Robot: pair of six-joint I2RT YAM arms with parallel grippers.
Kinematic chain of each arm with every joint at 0, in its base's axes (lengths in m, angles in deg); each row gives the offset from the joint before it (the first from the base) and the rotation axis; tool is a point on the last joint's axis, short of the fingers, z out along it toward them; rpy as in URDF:
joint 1: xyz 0 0 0.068 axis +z
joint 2: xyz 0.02 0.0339 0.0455 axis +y
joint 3: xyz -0.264 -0.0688 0 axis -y
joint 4: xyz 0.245 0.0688 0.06 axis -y
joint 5: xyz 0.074 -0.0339 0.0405 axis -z
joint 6: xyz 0.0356 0 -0.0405 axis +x
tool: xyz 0 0 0 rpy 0 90 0
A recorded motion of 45 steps. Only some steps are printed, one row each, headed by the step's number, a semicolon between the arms.
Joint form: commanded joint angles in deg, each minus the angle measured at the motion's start. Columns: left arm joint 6, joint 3, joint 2, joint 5, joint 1, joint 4; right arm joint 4, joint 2, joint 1, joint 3, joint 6, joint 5.
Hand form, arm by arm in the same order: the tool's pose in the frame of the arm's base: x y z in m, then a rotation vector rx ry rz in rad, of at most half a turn. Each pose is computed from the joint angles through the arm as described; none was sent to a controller.
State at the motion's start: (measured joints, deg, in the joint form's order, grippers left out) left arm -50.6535 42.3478 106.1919 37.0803 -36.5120 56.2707; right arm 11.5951 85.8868 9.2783 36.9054 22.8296 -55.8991
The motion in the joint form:
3: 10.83 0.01 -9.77 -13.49 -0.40 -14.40; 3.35 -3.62 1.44 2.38 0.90 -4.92
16: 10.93 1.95 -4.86 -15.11 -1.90 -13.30; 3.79 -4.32 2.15 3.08 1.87 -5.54
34: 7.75 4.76 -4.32 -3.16 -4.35 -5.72; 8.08 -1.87 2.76 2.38 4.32 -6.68
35: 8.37 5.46 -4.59 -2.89 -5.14 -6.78; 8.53 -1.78 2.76 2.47 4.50 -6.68
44: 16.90 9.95 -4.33 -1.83 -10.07 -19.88; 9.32 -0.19 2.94 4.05 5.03 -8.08
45: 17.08 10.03 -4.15 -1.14 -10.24 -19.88; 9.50 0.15 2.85 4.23 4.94 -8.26
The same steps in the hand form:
3: 0.2682 -0.2193 0.1902 0.2779 1.9499 -1.2909; 0.2745 0.0836 0.2090 -0.4659 2.0329 1.4525
16: 0.2733 -0.2337 0.1734 0.2775 1.9849 -1.2733; 0.2742 0.0873 0.2167 -0.4886 2.0097 1.4703
34: 0.2653 -0.2557 0.1988 0.4837 1.8311 -1.5439; 0.2777 0.0915 0.2080 -0.4857 2.0092 1.5153
35: 0.2627 -0.2604 0.2021 0.5105 1.8275 -1.5491; 0.2784 0.0917 0.2087 -0.4872 2.0036 1.5146
44: 0.2457 -0.2896 0.2008 0.7179 1.9146 -1.4955; 0.2849 0.0944 0.2107 -0.5082 1.9902 1.5412
45: 0.2448 -0.2907 0.2002 0.7339 1.9130 -1.5051; 0.2861 0.0943 0.2103 -0.5106 1.9882 1.5422

